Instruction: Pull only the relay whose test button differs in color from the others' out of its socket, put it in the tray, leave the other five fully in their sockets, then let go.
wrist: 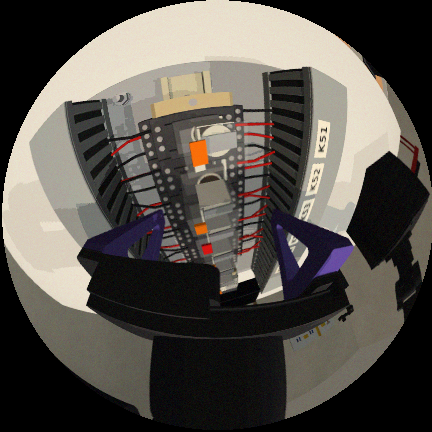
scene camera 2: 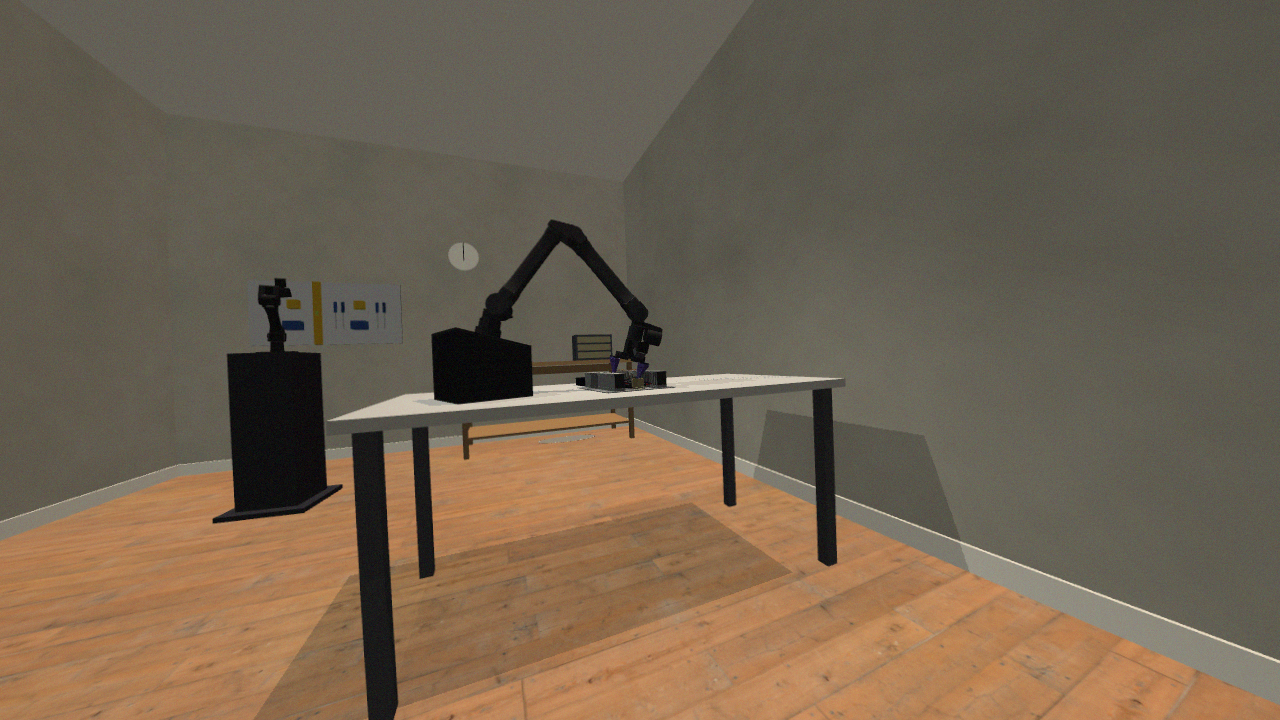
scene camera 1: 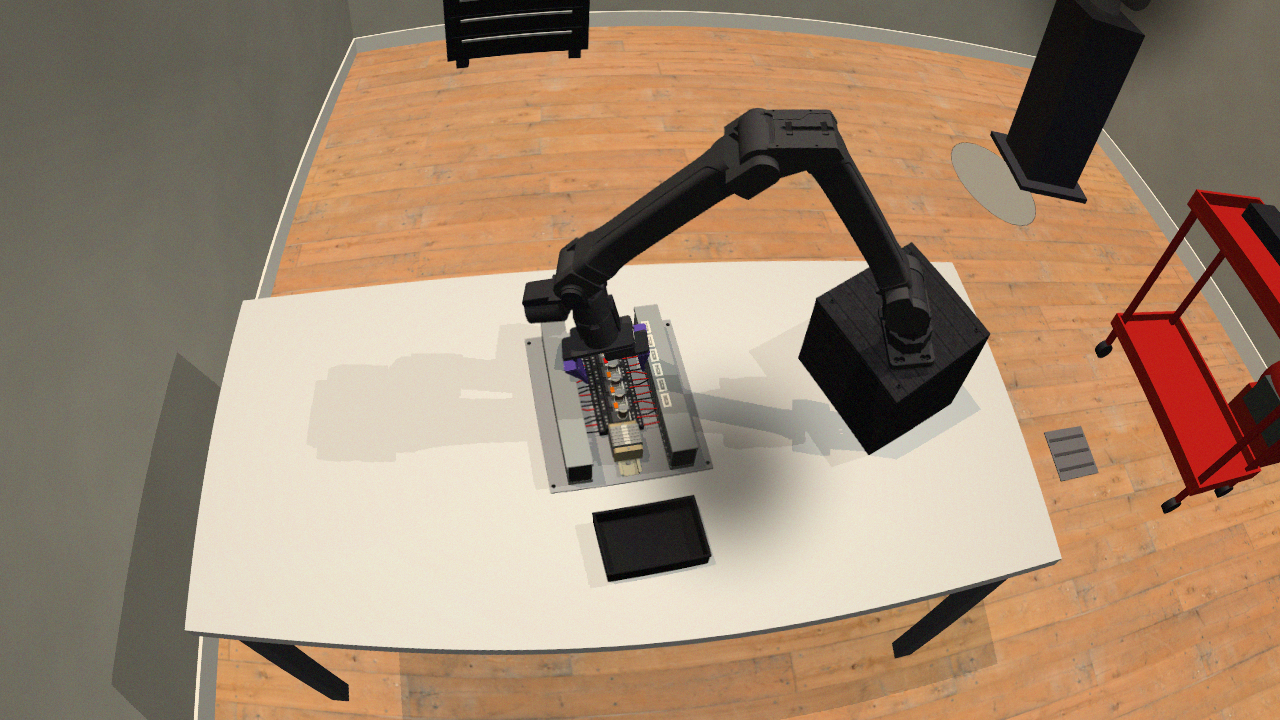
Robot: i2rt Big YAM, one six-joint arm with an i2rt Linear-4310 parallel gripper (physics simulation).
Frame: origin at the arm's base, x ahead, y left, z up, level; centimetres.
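Seen in the pictures: gripper, fingertip midpoint: [wrist: 217, 214] [scene camera 2: 625, 379] [scene camera 1: 615, 375]; arm's base at its link origin: [wrist: 398, 243] [scene camera 2: 486, 342] [scene camera 1: 906, 338].
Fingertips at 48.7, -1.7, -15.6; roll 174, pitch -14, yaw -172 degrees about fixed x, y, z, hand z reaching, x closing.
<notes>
Pixels of each thing's top centre, then the offset from my fingertips to it, as dx, dy, dz. "spot": a spot on its surface instead.
- relay with the red test button, top centre: [wrist: 219, 245] [scene camera 1: 610, 359] +0.9, -0.6, +3.7
- relay at a spot on its surface: [wrist: 212, 194] spot: +1.5, -3.9, +2.8
- black tray at a spot on its surface: [scene camera 1: 653, 537] spot: -6.8, +29.1, -3.0
- mounting plate at a spot on its surface: [scene camera 1: 544, 447] spot: +11.3, +13.1, -3.0
- beige end block at its top centre: [wrist: 192, 101] [scene camera 2: 637, 378] +2.6, -8.6, +0.7
The relay with the red test button [scene camera 1: 605, 360] [wrist: 207, 248] sits in the socket row. Orange test buttons show on other relays, such as the relay nearest the end block [wrist: 199, 152] and the relay beside the red one [wrist: 201, 228]. One relay [wrist: 212, 194] shows a grey top and no visible button. My gripper [scene camera 1: 613, 362] [scene camera 2: 628, 372] [wrist: 217, 214] is open and empty, low over the row, with a purple finger on each side. The far relays are partly hidden by the gripper. The black tray [scene camera 1: 653, 537] is empty on the table.
Grey wire ducts [scene camera 1: 565, 420] [wrist: 327, 105] flank the row on the mounting plate [scene camera 1: 544, 447]; the right one in the wrist view carries labels K51 and K52. Red and black wires run between ducts and sockets. A beige end block [wrist: 192, 104] closes the row. The black arm base block [scene camera 1: 886, 376] [scene camera 2: 481, 367] stands on the table.
</notes>
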